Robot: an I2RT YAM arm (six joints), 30 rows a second.
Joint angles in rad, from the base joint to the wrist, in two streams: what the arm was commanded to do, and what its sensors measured. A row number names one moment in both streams.
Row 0, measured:
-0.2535 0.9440 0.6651 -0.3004 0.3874 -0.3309
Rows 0 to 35, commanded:
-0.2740 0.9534 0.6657 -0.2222 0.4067 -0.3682
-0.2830 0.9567 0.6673 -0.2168 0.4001 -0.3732
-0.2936 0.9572 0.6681 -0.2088 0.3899 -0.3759
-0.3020 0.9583 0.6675 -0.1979 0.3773 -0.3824
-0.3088 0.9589 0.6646 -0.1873 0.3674 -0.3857
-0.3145 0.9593 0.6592 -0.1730 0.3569 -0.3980
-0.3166 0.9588 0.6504 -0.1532 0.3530 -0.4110
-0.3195 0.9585 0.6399 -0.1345 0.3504 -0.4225
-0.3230 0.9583 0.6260 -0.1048 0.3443 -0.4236
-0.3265 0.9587 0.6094 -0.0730 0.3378 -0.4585
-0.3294 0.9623 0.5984 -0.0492 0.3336 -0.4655
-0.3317 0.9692 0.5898 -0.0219 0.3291 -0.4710
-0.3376 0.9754 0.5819 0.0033 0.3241 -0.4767
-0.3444 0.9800 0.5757 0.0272 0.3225 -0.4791
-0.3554 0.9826 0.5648 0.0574 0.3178 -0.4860
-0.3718 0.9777 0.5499 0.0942 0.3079 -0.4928
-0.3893 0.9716 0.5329 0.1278 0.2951 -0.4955
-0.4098 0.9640 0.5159 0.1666 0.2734 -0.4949
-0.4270 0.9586 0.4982 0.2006 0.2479 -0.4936
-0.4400 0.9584 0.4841 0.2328 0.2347 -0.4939
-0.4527 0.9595 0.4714 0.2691 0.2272 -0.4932
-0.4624 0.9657 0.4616 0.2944 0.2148 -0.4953
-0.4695 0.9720 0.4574 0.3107 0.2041 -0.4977
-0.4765 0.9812 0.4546 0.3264 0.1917 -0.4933
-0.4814 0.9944 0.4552 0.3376 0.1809 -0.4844
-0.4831 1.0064 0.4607 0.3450 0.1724 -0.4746
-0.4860 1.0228 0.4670 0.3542 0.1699 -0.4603
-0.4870 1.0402 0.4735 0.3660 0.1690 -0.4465
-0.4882 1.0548 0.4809 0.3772 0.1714 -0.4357
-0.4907 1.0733 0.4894 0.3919 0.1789 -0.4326
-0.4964 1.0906 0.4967 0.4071 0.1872 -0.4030
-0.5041 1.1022 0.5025 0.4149 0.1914 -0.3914
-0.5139 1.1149 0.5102 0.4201 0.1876 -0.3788
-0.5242 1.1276 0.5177 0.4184 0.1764 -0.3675
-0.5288 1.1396 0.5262 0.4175 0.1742 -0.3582
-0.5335 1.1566 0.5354 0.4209 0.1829 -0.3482
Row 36, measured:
-0.5179 1.1347 0.4873 0.3283 0.1925 -0.4049
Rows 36 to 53, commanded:
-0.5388 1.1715 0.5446 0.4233 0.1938 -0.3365
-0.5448 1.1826 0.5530 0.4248 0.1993 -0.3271
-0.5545 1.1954 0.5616 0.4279 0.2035 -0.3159
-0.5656 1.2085 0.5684 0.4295 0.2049 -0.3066
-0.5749 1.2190 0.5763 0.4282 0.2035 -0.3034
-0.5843 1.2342 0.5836 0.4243 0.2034 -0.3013
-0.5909 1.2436 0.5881 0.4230 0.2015 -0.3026
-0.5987 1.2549 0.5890 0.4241 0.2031 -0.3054
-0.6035 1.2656 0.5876 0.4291 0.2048 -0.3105
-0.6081 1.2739 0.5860 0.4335 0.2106 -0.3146
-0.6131 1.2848 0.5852 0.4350 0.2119 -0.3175
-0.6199 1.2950 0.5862 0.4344 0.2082 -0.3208
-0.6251 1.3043 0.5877 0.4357 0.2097 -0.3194
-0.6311 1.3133 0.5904 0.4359 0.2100 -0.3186
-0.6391 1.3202 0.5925 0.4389 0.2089 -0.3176
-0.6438 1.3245 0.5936 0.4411 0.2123 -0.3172
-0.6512 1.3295 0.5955 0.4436 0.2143 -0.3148
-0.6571 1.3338 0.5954 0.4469 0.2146 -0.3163
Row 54, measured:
-0.6403 1.3231 0.5655 0.3843 0.2016 -0.3332
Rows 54 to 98, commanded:
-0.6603 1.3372 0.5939 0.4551 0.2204 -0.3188
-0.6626 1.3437 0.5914 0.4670 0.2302 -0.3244
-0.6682 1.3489 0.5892 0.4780 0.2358 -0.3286
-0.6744 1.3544 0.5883 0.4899 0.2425 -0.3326
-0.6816 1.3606 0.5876 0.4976 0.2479 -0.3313
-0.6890 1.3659 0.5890 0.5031 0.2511 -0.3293
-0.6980 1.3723 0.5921 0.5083 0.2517 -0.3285
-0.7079 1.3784 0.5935 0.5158 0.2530 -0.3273
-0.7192 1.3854 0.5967 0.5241 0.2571 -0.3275
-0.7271 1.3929 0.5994 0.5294 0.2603 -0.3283
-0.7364 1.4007 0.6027 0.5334 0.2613 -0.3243
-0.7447 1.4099 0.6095 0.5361 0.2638 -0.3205
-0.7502 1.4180 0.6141 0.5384 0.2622 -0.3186
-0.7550 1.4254 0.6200 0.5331 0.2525 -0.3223
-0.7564 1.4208 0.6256 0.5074 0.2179 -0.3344
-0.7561 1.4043 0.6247 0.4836 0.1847 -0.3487
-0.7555 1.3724 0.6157 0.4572 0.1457 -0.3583
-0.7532 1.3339 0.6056 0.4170 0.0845 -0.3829
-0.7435 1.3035 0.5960 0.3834 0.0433 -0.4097
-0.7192 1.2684 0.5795 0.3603 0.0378 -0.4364
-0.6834 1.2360 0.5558 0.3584 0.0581 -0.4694
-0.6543 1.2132 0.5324 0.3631 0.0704 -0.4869
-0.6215 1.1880 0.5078 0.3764 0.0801 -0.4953
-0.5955 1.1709 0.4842 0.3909 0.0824 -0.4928
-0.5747 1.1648 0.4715 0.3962 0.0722 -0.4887
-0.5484 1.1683 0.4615 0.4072 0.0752 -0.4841
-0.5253 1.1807 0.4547 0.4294 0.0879 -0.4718
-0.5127 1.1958 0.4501 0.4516 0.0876 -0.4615
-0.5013 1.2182 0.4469 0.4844 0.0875 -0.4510
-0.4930 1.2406 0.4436 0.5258 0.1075 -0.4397
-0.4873 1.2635 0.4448 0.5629 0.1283 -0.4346
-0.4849 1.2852 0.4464 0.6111 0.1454 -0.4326
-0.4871 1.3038 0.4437 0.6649 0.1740 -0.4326
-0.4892 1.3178 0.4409 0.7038 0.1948 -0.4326
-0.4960 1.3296 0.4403 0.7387 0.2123 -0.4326
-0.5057 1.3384 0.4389 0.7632 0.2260 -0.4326
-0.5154 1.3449 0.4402 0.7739 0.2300 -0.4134
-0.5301 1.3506 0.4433 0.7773 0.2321 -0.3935
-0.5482 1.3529 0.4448 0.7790 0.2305 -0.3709
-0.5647 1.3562 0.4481 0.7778 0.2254 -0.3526
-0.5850 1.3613 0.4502 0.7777 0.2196 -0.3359
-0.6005 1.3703 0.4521 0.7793 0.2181 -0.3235
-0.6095 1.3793 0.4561 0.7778 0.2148 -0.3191
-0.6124 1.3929 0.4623 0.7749 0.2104 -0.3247
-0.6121 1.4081 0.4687 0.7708 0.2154 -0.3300
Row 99, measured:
-0.6056 1.3712 0.4465 0.7029 0.1974 -0.3664
